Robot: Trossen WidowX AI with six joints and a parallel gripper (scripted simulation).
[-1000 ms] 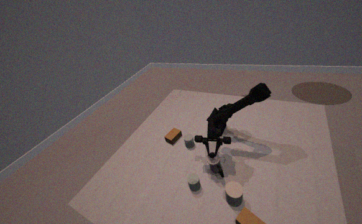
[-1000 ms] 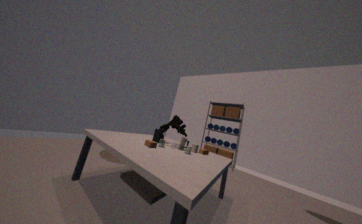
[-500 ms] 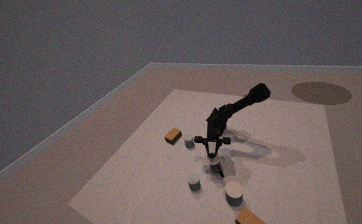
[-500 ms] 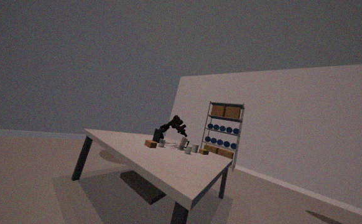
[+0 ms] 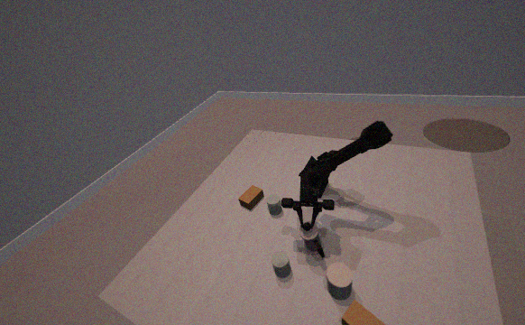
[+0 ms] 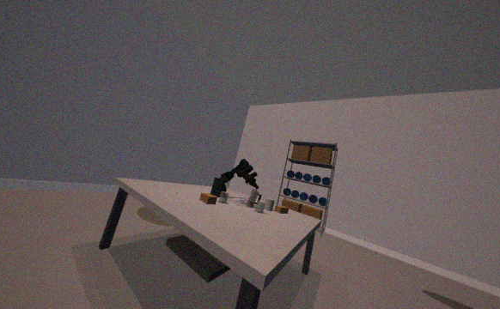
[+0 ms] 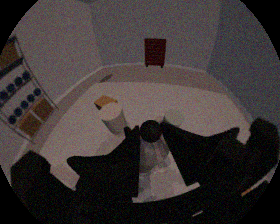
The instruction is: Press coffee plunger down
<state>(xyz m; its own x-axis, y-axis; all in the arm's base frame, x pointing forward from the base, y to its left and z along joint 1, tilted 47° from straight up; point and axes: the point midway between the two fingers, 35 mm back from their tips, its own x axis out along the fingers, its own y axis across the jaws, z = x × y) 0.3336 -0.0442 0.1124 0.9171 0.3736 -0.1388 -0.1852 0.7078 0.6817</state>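
The coffee press lies 1 cm behind my gripper tip, 1 cm to the left of it and 8 cm below it.
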